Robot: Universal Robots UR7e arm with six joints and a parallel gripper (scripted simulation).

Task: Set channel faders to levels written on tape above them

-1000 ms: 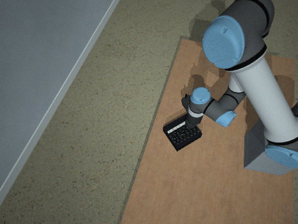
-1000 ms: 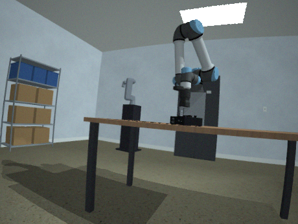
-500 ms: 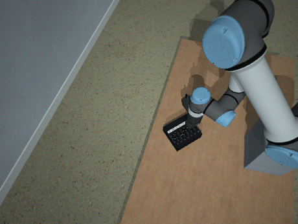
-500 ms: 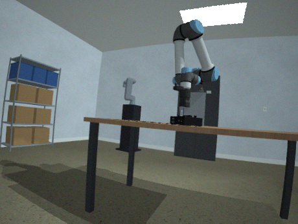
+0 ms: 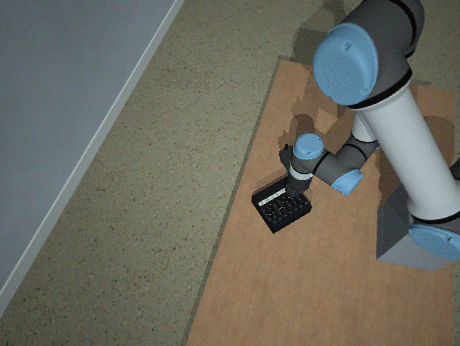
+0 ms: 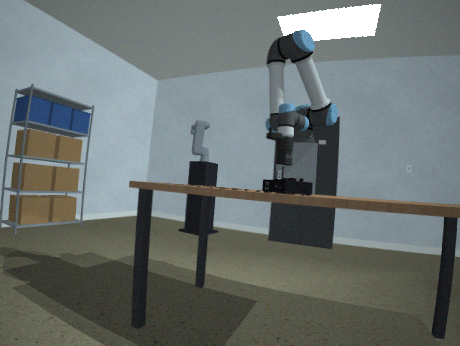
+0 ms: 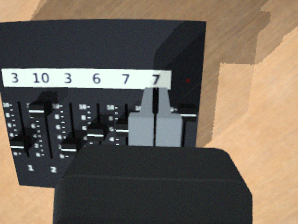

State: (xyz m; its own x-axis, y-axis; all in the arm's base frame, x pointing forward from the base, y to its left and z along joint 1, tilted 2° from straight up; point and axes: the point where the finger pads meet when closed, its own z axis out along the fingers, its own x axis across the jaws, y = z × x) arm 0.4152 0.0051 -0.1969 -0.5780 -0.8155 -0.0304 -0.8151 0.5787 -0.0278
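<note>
Right now the channel 6 cap is 2 cm behind my hand, 1 cm to the left of it and 1 cm below it. From my hand the other things lie so: channel 5 cap (3 cm to the left, 1 cm below); channel 4 cap (5 cm to the left, 1 cm below); master cap (2 cm behind, 1 cm to the right, 1 cm below).
</note>
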